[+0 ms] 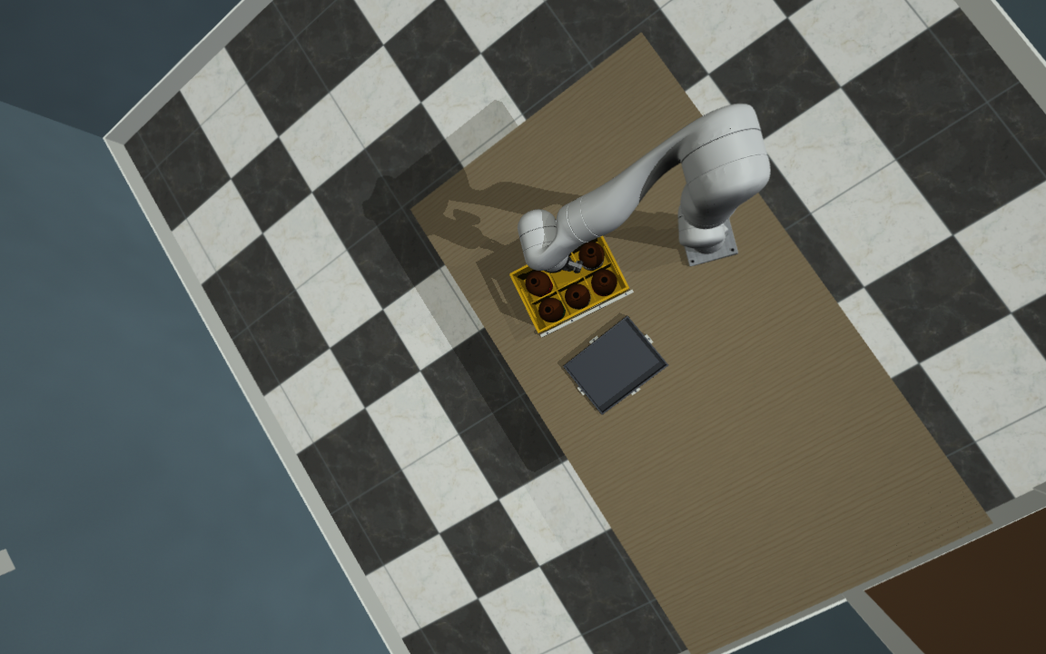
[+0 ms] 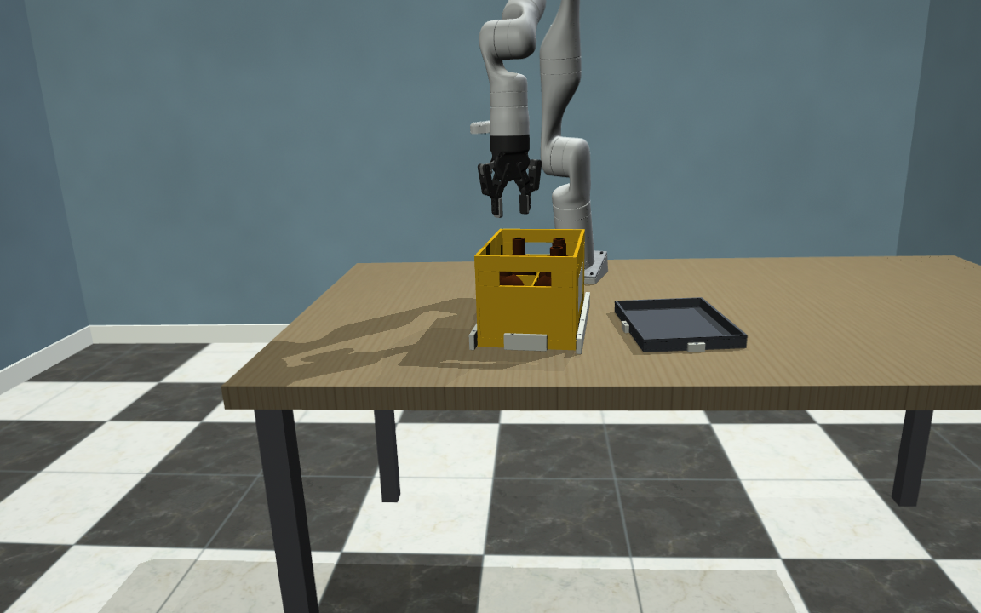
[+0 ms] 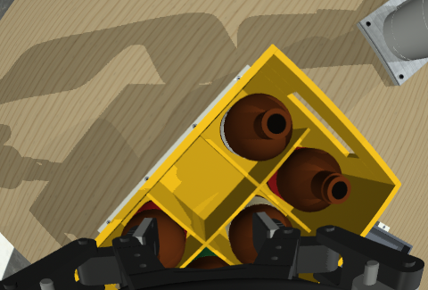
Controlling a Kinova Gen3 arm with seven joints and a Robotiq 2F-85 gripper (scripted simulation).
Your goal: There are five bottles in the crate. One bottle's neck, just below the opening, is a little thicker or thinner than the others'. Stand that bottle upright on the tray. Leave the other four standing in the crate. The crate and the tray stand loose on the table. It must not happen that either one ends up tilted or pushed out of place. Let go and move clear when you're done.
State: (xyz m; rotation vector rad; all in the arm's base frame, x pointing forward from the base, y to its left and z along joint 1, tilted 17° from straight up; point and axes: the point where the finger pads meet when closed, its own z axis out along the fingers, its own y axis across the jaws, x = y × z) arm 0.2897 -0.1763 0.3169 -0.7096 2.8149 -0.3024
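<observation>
The yellow crate lies 160 mm below my hand, 40 mm to the left of it and 10 mm ahead of it. Also, from my hand: brown bottle (150 mm below, 110 mm to the left, 60 mm behind); then dark tray (310 mm to the left, 230 mm below, 90 mm ahead).
</observation>
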